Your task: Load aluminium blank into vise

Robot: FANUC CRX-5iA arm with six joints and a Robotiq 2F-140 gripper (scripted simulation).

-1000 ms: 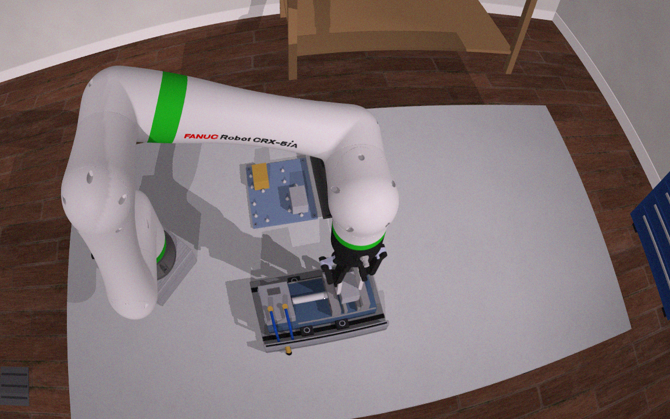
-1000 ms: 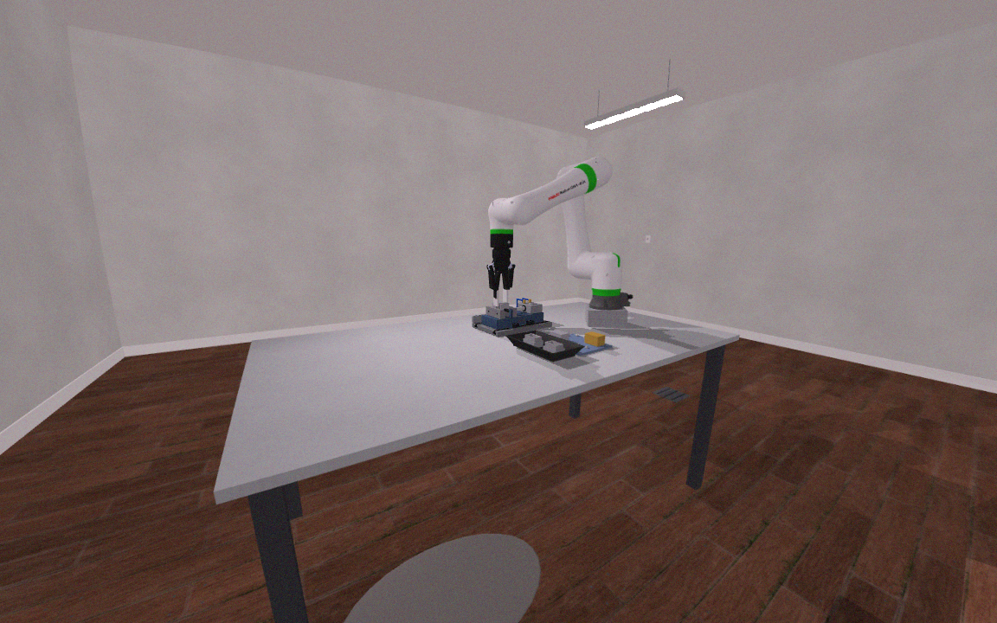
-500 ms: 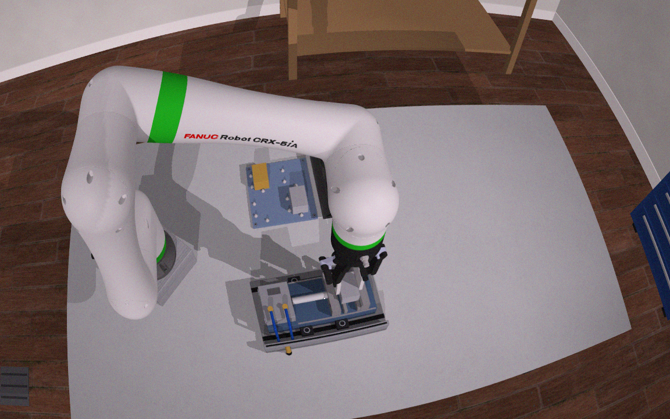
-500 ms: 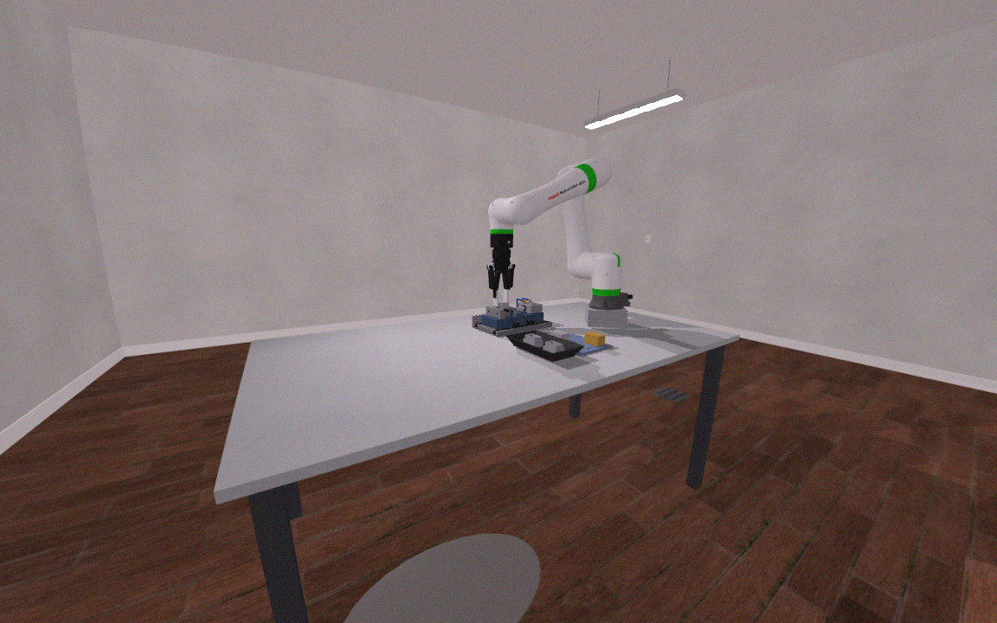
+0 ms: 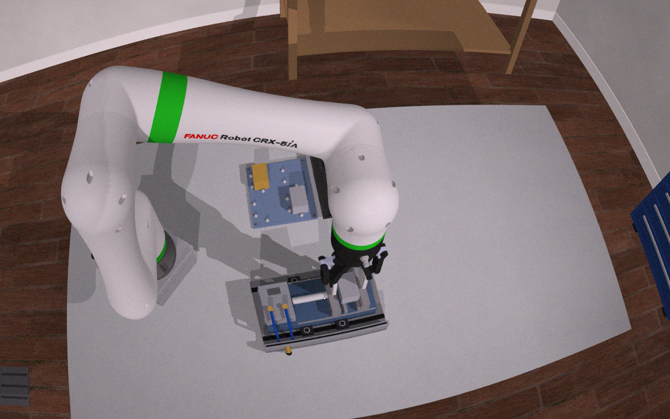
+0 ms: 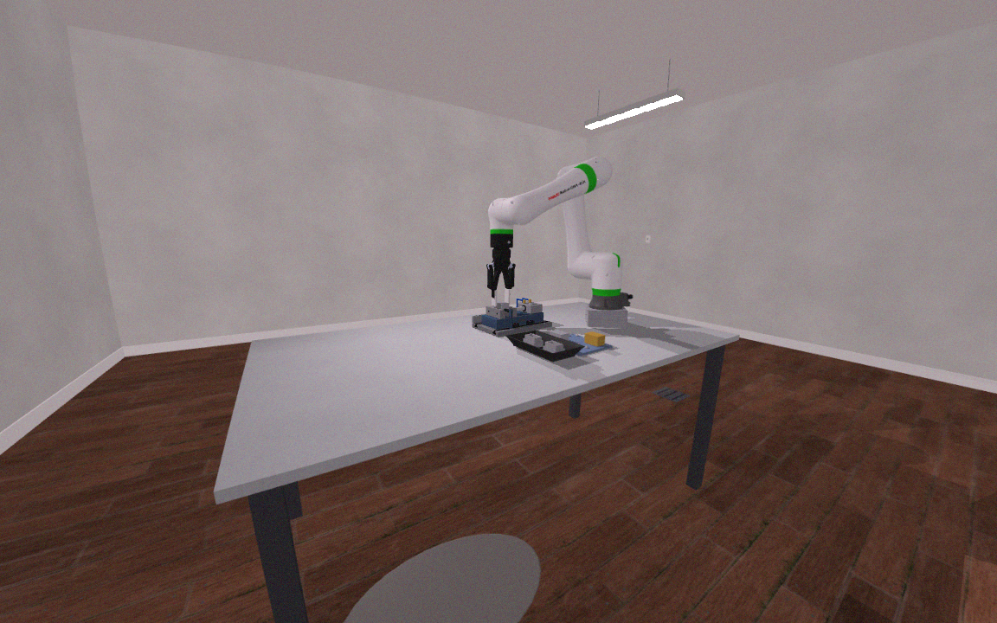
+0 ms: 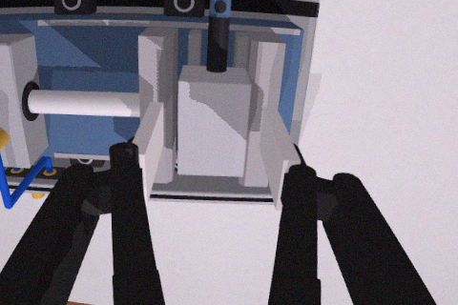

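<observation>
Right now my hand is 10 mm past the dark work stop rod, 50 mm to the right of it and 50 mm above it. Also, from my hand: fixed jaw: 30 mm ahead, 60 mm below; then white piston rod: 90 mm behind, 10 mm to the right, 60 mm below; then moving jaw: 40 mm behind, 60 mm below.
</observation>
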